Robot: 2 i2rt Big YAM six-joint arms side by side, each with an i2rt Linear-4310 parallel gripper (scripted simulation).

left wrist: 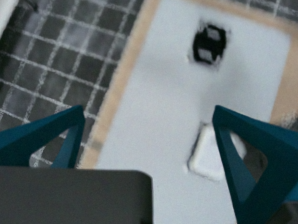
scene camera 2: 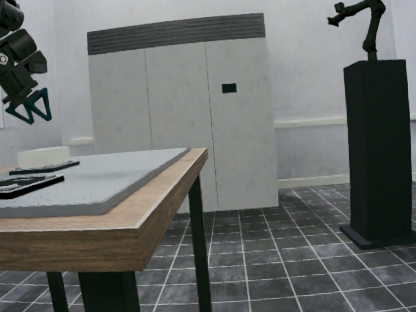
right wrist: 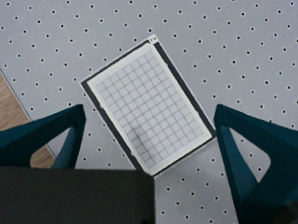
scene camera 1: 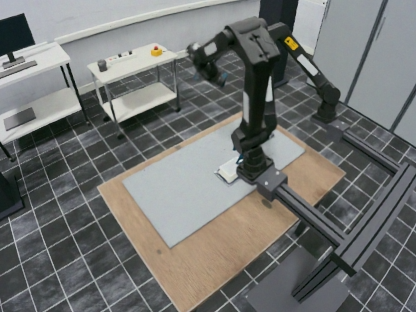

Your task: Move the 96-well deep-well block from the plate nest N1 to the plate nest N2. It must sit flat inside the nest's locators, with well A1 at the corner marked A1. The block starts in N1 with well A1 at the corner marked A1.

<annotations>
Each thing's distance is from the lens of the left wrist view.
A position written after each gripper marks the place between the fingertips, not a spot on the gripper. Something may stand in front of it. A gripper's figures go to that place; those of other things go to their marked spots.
left gripper (left wrist: 148, 112): 0.13 m
96-well deep-well block (left wrist: 206, 155): 0.56 m
</annotations>
